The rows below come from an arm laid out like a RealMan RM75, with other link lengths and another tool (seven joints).
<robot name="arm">
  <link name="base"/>
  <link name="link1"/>
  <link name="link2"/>
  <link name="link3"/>
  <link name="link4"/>
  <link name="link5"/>
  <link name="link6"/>
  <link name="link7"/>
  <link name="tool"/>
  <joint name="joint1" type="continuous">
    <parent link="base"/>
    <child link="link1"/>
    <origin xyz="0 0 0.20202" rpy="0 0 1.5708"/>
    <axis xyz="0 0 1"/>
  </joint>
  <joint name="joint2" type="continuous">
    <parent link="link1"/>
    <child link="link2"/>
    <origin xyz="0 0 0" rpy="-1.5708 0 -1.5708"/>
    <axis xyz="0 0 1"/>
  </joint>
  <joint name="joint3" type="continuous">
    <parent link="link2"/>
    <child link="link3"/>
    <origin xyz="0 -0.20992 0" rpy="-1.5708 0 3.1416"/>
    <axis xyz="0 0 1"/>
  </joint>
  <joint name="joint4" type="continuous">
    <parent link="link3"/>
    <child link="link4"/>
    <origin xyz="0 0 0" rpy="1.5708 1.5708 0"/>
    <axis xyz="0 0 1"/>
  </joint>
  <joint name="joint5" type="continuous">
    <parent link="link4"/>
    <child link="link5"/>
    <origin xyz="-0.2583 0 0" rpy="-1.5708 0 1.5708"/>
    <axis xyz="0 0 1"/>
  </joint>
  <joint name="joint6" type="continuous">
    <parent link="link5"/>
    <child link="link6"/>
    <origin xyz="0 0 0" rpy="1.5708 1.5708 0"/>
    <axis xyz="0 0 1"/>
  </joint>
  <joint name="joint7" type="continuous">
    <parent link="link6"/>
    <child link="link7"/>
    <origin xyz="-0.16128 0 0" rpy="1.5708 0 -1.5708"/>
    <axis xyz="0 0 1"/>
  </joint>
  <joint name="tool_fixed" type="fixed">
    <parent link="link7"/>
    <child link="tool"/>
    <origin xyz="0.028 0.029 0.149" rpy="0.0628 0 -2.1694"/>
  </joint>
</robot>
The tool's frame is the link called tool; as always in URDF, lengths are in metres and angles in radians. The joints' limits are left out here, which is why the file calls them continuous.
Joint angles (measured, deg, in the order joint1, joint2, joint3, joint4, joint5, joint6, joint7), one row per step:
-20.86 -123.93 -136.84 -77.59 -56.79 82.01 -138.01
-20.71 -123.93 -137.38 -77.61 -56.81 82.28 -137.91
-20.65 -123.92 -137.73 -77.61 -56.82 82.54 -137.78
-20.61 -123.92 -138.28 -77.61 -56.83 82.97 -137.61
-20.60 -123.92 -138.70 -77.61 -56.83 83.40 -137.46
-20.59 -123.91 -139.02 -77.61 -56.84 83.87 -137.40
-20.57 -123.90 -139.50 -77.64 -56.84 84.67 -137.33
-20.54 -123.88 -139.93 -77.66 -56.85 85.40 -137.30
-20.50 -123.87 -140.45 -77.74 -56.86 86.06 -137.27
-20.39 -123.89 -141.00 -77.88 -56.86 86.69 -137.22
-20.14 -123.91 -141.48 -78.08 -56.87 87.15 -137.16
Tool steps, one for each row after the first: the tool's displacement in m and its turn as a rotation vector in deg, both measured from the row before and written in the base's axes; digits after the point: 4 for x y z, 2 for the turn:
-0.0025 -0.0009 0.0022 0.19 -0.16 0.28
-0.0012 -0.0009 0.0011 0.04 -0.07 0.08
-0.0014 -0.0013 0.0016 0.04 -0.15 0.10
-0.0008 -0.0013 0.0009 -0.07 -0.12 0.01
-0.0003 -0.0016 0.0003 -0.18 -0.15 0.01
-0.0003 -0.0027 0.0003 -0.35 -0.24 0.00
-0.0004 -0.0025 0.0003 -0.32 -0.24 0.03
-0.0007 -0.0021 0.0012 -0.15 -0.23 0.07
-0.0011 -0.0022 0.0015 -0.08 -0.20 0.13
-0.0021 -0.0020 0.0020 0.07 -0.11 0.23

